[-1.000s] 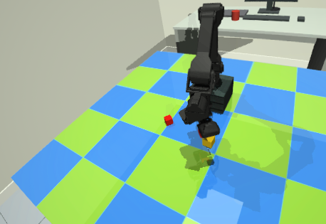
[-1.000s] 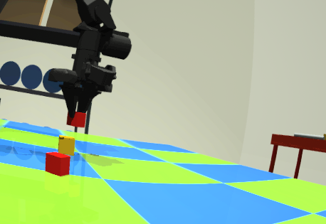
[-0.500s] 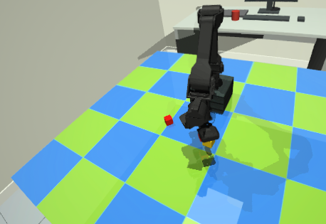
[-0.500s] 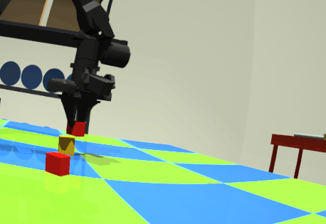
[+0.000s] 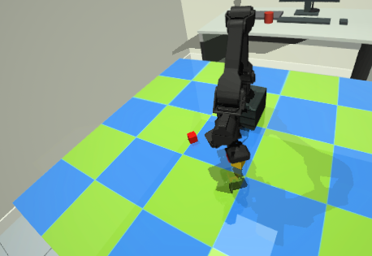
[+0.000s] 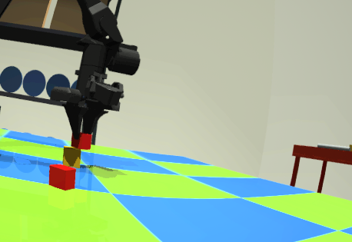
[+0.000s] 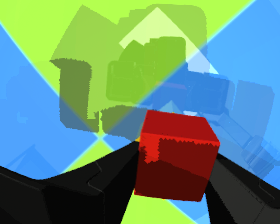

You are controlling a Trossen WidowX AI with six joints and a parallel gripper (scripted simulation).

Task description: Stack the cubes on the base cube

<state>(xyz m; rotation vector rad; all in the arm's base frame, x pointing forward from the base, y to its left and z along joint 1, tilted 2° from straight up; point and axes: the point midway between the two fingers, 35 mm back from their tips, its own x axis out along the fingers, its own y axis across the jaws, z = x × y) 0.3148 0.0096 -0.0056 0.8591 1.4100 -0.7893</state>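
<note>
My gripper tip is 1 cm past the yellow base cube, 2 cm to the right of it and 4 cm above it.
</note>
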